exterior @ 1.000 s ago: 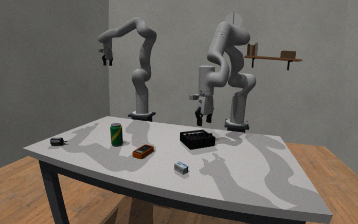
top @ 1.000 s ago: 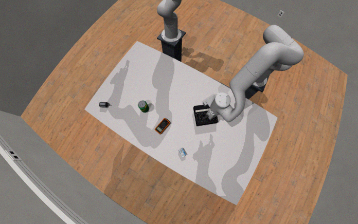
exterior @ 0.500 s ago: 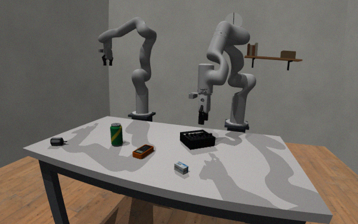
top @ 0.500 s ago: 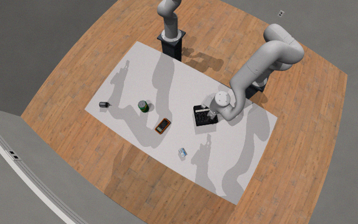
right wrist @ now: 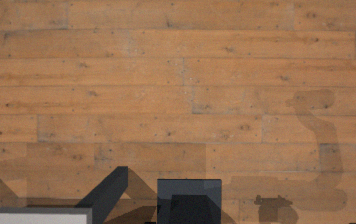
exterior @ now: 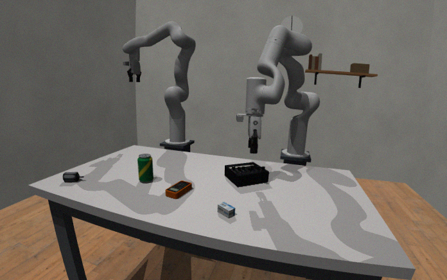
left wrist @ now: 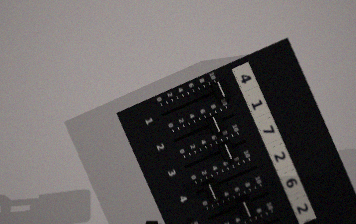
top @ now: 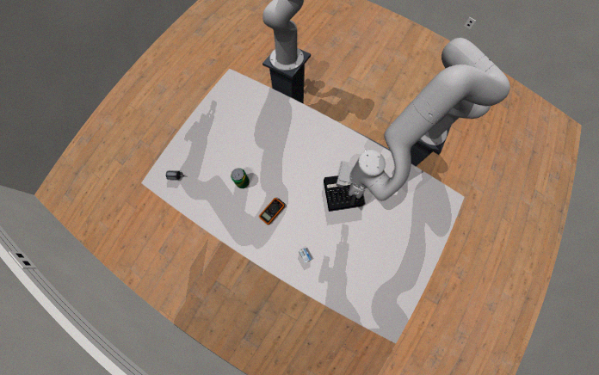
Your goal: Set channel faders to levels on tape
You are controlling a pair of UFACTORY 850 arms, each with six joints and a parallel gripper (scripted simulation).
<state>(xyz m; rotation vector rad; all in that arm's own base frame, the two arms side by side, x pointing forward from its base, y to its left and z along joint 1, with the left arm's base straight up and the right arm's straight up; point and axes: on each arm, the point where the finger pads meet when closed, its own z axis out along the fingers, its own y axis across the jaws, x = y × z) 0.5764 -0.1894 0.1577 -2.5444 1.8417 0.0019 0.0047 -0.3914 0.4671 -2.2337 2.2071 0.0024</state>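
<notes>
Now: left hand 10 mm past the fader 6, 30 mm to the right of it and 90 mm above it. The rest, counted from my left hand: fader 4 (10 mm ahead, 90 mm below); then fader 5 (20 mm behind, 90 mm below); then fader 3 (10 mm ahead, 40 mm to the right, 90 mm below).
</notes>
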